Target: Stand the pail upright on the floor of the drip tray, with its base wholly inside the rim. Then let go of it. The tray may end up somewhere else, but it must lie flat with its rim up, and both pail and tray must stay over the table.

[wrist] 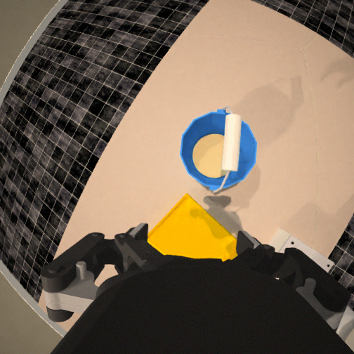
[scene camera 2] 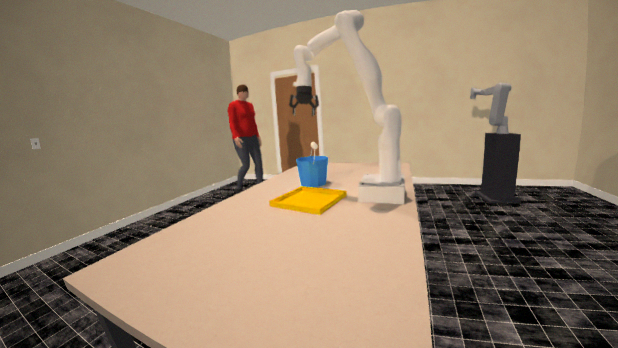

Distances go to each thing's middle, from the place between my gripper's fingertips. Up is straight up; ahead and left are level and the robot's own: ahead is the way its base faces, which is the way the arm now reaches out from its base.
The yellow drip tray (scene camera 2: 304,199) lies 4 cm behind my hand, 17 cm to the left of it and 38 cm below it.
